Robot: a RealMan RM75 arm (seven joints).
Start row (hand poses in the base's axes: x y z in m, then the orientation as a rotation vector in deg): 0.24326 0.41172 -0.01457 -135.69 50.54 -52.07
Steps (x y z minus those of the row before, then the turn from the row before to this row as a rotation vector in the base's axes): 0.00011 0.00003 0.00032 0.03 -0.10 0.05; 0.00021 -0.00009 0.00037 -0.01 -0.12 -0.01; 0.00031 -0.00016 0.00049 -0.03 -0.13 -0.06; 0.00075 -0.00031 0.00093 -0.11 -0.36 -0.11; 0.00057 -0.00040 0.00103 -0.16 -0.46 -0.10; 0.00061 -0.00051 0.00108 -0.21 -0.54 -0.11; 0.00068 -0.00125 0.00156 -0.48 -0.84 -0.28; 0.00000 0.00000 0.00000 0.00 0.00 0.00; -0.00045 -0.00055 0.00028 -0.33 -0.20 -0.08; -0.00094 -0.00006 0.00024 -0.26 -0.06 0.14; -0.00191 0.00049 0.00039 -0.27 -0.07 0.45; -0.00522 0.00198 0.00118 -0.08 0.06 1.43; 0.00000 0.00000 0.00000 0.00 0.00 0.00; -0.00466 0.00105 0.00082 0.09 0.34 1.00; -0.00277 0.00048 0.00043 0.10 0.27 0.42; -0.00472 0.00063 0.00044 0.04 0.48 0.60; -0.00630 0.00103 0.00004 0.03 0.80 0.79; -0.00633 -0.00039 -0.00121 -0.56 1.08 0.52; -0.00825 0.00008 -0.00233 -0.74 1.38 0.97; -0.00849 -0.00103 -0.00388 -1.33 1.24 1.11; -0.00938 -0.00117 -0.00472 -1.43 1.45 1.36; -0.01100 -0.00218 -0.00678 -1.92 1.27 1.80; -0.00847 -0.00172 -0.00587 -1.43 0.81 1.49
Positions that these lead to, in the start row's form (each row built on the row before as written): 0.24337 0.41175 -0.01425 -135.61 50.45 -52.14; 0.24358 0.41166 -0.01388 -135.54 50.41 -52.28; 0.24389 0.41150 -0.01339 -135.47 50.43 -52.47; 0.24464 0.41119 -0.01246 -135.30 50.40 -52.98; 0.24521 0.41079 -0.01143 -135.11 50.31 -53.63; 0.24582 0.41028 -0.01035 -134.90 50.18 -54.40; 0.24650 0.40903 -0.00879 -134.67 50.07 -55.75; 0.24650 0.40903 -0.00879 -134.67 50.07 -55.75; 0.24605 0.40848 -0.00851 -134.79 50.00 -56.22; 0.24511 0.40842 -0.00827 -135.00 49.72 -56.40; 0.24320 0.40891 -0.00788 -135.27 49.05 -56.47; 0.23798 0.41089 -0.00670 -135.66 47.25 -55.89; 0.23798 0.41089 -0.00670 -135.66 47.25 -55.89; 0.23332 0.41194 -0.00588 -136.00 46.14 -55.06; 0.23055 0.41242 -0.00545 -136.17 45.74 -54.53; 0.22583 0.41305 -0.00501 -136.56 45.17 -53.73; 0.21953 0.41408 -0.00497 -137.19 44.48 -52.50; 0.21320 0.41369 -0.00618 -138.45 44.06 -51.40; 0.20495 0.41377 -0.00851 -140.12 43.12 -49.88; 0.19646 0.41274 -0.01239 -142.22 41.78 -48.78; 0.18708 0.41157 -0.01711 -144.55 40.13 -47.37; 0.17608 0.40939 -0.02389 -147.24 37.67 -46.26; 0.16761 0.40767 -0.02976 -149.16 35.56 -45.53
